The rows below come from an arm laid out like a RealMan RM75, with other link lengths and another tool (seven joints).
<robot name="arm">
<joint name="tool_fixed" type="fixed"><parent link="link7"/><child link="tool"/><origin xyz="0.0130 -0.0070 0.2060" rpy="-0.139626 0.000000 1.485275"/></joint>
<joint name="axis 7" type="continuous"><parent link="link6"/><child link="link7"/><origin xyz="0.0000 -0.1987 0.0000" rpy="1.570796 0.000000 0.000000"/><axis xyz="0 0 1"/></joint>
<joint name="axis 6" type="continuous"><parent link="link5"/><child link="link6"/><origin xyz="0.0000 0.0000 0.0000" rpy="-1.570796 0.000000 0.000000"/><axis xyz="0 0 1"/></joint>
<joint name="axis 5" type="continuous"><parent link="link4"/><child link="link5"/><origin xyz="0.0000 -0.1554 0.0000" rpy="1.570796 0.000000 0.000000"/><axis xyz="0 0 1"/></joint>
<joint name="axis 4" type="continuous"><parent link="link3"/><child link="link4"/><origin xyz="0.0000 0.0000 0.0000" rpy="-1.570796 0.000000 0.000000"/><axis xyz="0 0 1"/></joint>
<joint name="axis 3" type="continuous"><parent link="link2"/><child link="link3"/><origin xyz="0.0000 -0.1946 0.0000" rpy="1.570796 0.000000 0.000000"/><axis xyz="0 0 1"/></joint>
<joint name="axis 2" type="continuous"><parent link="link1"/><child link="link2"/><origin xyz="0.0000 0.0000 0.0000" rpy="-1.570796 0.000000 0.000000"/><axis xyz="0 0 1"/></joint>
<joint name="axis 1" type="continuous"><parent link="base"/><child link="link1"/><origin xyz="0.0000 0.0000 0.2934"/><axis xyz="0 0 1"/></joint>
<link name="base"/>
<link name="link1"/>
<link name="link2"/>
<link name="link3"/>
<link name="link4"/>
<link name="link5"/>
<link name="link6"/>
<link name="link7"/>
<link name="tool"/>
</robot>
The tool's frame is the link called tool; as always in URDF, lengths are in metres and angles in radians. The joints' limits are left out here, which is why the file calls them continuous.
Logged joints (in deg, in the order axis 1, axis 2, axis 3, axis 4, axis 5, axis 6, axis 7), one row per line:
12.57, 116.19, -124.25, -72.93, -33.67, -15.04, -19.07
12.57, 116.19, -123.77, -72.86, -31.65, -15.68, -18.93
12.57, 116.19, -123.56, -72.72, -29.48, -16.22, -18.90
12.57, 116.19, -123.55, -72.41, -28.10, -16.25, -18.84
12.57, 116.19, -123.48, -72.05, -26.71, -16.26, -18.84
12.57, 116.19, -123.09, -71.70, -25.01, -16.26, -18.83
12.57, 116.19, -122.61, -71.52, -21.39, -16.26, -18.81
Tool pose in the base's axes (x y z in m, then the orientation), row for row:
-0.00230, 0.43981, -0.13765, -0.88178, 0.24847, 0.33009, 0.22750
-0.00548, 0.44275, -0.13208, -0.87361, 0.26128, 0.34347, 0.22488
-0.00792, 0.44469, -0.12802, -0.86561, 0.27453, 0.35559, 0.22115
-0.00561, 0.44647, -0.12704, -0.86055, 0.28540, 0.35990, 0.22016
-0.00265, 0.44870, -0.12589, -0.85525, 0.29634, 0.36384, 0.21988
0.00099, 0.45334, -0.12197, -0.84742, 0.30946, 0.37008, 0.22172
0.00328, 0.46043, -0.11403, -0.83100, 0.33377, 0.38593, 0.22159
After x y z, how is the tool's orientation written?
As a quaternion, x y z w.
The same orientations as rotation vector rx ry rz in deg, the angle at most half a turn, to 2 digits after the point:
-139.18, 39.22, 52.10
-138.08, 41.30, 54.29
-137.09, 43.48, 56.31
-136.36, 45.22, 57.03
-135.54, 46.96, 57.66
-134.16, 48.99, 58.59
-131.57, 52.85, 61.10

